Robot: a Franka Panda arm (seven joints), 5 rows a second.
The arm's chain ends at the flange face. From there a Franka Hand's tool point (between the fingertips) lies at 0.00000 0.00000 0.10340 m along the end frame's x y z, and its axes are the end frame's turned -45 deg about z.
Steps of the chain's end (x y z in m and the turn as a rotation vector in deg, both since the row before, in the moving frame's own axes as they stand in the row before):
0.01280, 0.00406, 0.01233, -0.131, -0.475, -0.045
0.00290, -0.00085, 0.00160, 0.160, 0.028, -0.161
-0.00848, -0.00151, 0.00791, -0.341, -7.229, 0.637
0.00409, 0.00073, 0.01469, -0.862, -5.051, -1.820
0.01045, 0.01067, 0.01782, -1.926, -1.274, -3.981
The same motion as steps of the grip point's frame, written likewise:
0.00541, 0.01148, 0.01233, 0.243, -0.429, -0.045
0.00289, 0.00128, 0.00160, 0.093, 0.133, -0.161
-0.01451, -0.01588, 0.00709, 4.871, -5.353, 0.637
-0.00524, -0.00181, 0.01428, 2.962, -4.181, -1.820
-0.00421, 0.01591, 0.01774, -0.461, -2.263, -3.981

